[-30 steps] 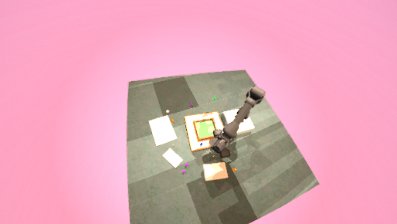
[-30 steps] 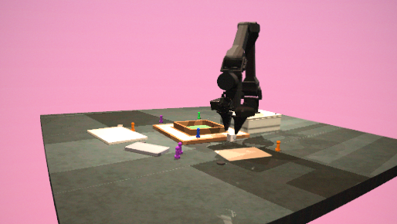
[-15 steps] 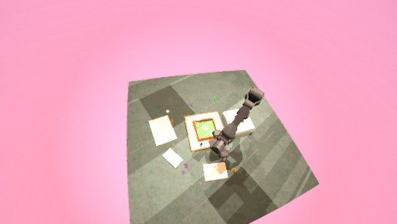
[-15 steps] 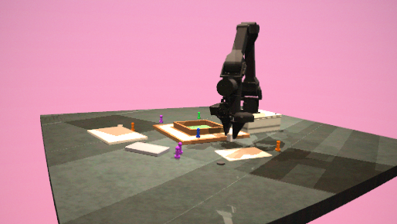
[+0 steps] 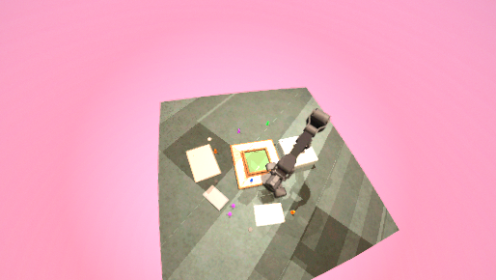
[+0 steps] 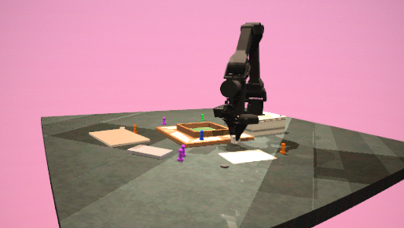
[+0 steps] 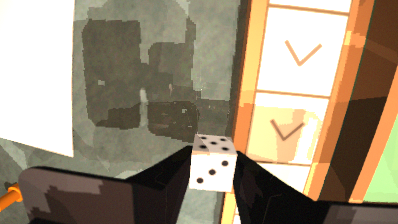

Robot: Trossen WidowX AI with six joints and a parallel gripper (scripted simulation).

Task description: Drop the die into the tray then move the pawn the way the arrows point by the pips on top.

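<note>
Now: gripper tip 11 cm short of the blue pawn, 3 cm to the left of it and 2 cm below it. Also, from my gripper tip: small slab 32 cm ahead, 4 cm to the left, 1 cm below; then white die right at my gripper tip; then dice tray 6 cm ahead, 15 cm to the right, 1 cm below.
</note>
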